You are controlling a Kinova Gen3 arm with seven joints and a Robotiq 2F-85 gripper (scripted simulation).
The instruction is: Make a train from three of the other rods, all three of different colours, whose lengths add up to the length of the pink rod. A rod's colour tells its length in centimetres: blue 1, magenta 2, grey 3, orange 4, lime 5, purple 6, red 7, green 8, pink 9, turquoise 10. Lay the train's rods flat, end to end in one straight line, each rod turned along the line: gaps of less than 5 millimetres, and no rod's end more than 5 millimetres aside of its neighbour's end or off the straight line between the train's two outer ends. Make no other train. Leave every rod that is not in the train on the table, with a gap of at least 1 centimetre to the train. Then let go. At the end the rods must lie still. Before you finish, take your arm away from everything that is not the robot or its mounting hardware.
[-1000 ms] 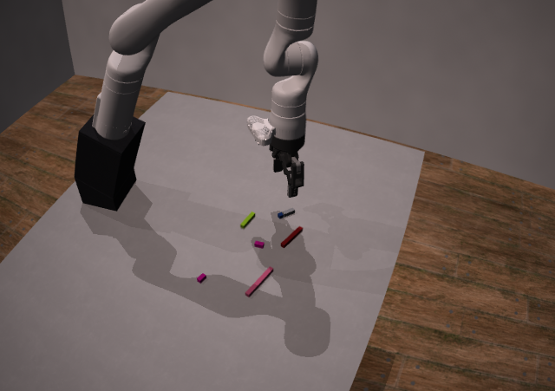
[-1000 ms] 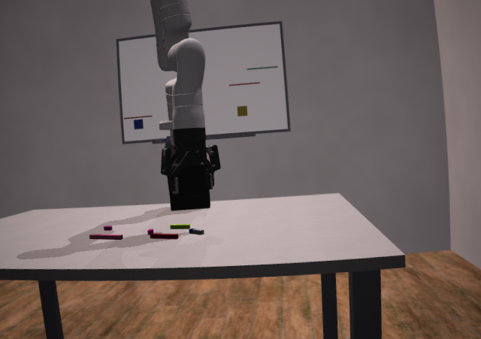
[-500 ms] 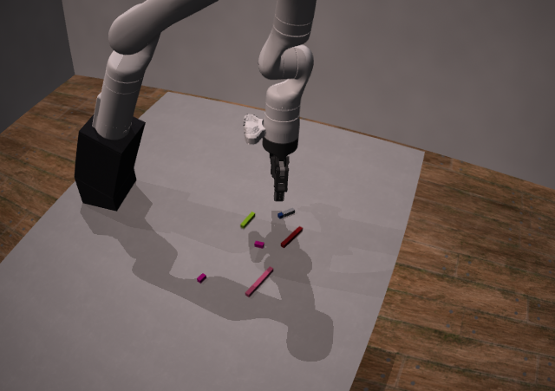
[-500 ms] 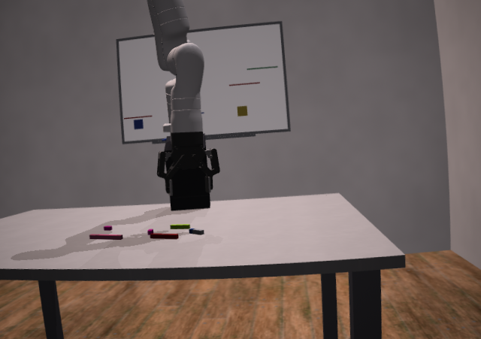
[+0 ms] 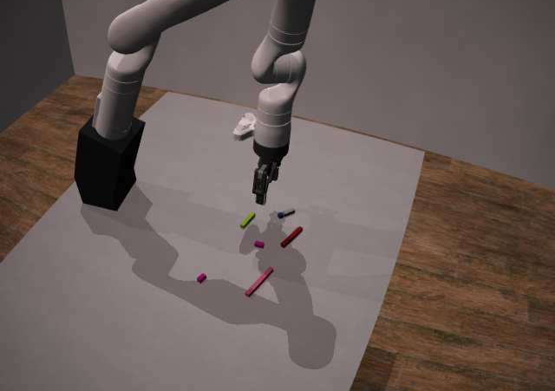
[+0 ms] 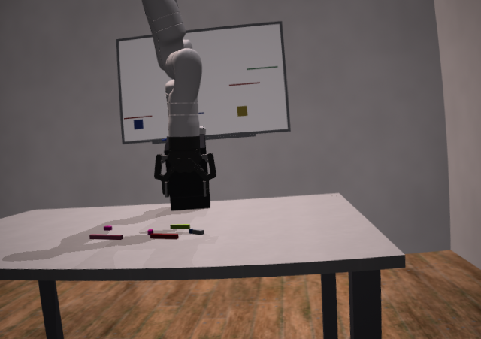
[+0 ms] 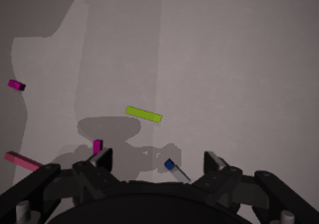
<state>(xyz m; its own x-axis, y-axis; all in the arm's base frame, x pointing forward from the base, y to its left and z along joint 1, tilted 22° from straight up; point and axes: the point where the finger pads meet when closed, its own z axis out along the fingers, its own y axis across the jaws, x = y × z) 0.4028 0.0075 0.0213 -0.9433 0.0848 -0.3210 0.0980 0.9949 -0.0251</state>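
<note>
Right now the lime rod is 90 mm below my hand, 40 mm behind it and 20 mm to the right of it. Also, from my hand: blue rod (90 mm below, 30 mm ahead, 10 mm to the left); red rod (90 mm below, 70 mm ahead, 50 mm to the right); grey rod (90 mm below, 50 mm ahead, 20 mm to the left).
</note>
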